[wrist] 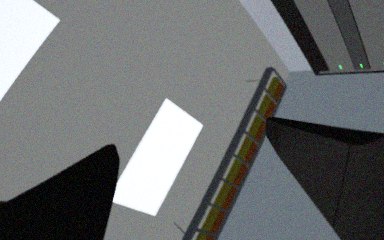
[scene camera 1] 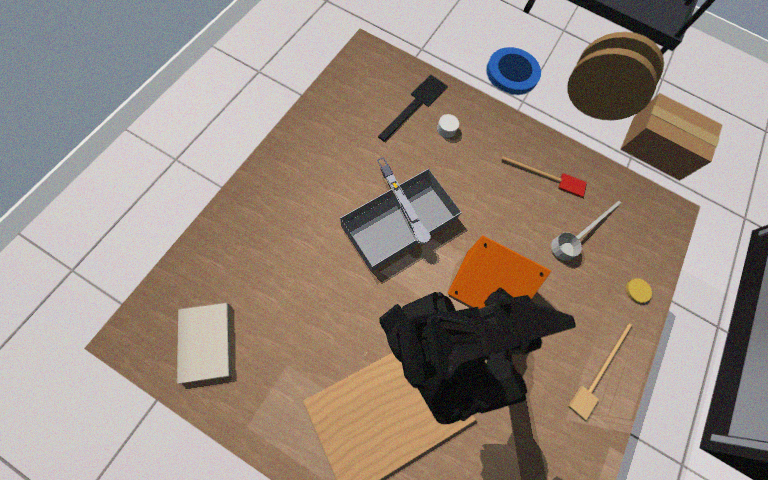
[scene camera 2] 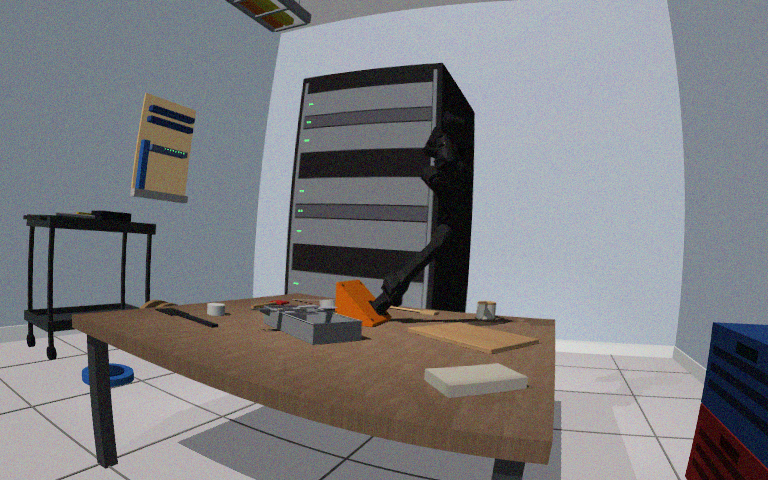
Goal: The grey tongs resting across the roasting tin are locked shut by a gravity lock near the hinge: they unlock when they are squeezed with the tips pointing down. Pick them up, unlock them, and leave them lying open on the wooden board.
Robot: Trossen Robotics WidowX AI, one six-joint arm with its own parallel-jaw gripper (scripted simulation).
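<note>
Block [scene camera 1: 204,333], visible also in scene camera 2 [scene camera 2: 458,381]; in the wrist view it is out of frame. Black spatula [scene camera 1: 430,88]; out of frame in the wrist view. Wooden spatula [scene camera 1: 583,402] and grey roasting tin [scene camera 1: 379,230] present. Wooden board [scene camera 1: 374,417], visible also in scene camera 2 [scene camera 2: 485,340]. My gripper [scene camera 1: 549,329] is open and holds nothing; it appears in scene camera 2 [scene camera 2: 441,119] and in the wrist view [wrist: 193,139] too.
</note>
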